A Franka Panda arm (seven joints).
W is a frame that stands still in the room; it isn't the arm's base.
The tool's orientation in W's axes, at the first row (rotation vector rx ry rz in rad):
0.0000 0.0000 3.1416
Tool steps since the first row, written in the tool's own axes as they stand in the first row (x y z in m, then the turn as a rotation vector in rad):
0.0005 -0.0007 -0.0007 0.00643 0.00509 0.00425
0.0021 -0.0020 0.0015 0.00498 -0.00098 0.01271
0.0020 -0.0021 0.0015 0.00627 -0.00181 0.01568
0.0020 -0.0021 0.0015 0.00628 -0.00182 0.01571
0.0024 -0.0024 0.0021 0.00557 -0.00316 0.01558
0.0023 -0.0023 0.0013 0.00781 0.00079 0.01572
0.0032 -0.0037 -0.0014 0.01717 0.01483 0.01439
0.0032 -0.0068 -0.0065 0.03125 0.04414 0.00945
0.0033 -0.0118 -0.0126 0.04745 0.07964 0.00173
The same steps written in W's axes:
-0.0005 0.0007 -0.0007 -0.00643 -0.00509 0.00425
-0.0021 0.0020 0.0015 -0.00498 0.00098 0.01271
-0.0020 0.0021 0.0015 -0.00627 0.00181 0.01568
-0.0020 0.0021 0.0015 -0.00628 0.00182 0.01571
-0.0024 0.0024 0.0021 -0.00557 0.00316 0.01558
-0.0023 0.0023 0.0013 -0.00781 -0.00079 0.01572
-0.0032 0.0037 -0.0014 -0.01717 -0.01483 0.01439
-0.0032 0.0068 -0.0065 -0.03125 -0.04414 0.00945
-0.0033 0.0118 -0.0126 -0.04745 -0.07964 0.00173

